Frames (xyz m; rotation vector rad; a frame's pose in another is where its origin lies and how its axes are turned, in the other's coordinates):
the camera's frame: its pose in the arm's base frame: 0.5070 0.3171 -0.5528 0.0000 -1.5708 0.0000
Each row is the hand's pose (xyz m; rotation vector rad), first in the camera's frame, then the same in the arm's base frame.
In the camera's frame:
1: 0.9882 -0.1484 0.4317 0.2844 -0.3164 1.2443
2: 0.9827 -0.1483 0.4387 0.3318 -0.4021 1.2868
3: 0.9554 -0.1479 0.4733 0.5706 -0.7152 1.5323
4: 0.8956 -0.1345 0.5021 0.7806 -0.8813 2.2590
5: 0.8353 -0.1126 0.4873 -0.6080 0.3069 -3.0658
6: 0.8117 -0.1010 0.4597 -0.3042 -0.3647 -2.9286
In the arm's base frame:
1: 0.0753 0.1687 0.4354 -0.7780 -1.6367 1.2389
2: 0.0683 0.1688 0.4299 -0.7827 -1.6965 1.3265
3: 0.0337 0.1692 0.4026 -0.8191 -1.8345 1.7911
4: 0.0049 0.1826 0.3428 1.2121 1.3620 -2.4920
5: 0.0197 0.2045 0.2825 1.6656 0.2069 -2.4896
6: 0.0473 0.2161 0.2589 -1.9271 0.4586 2.3739

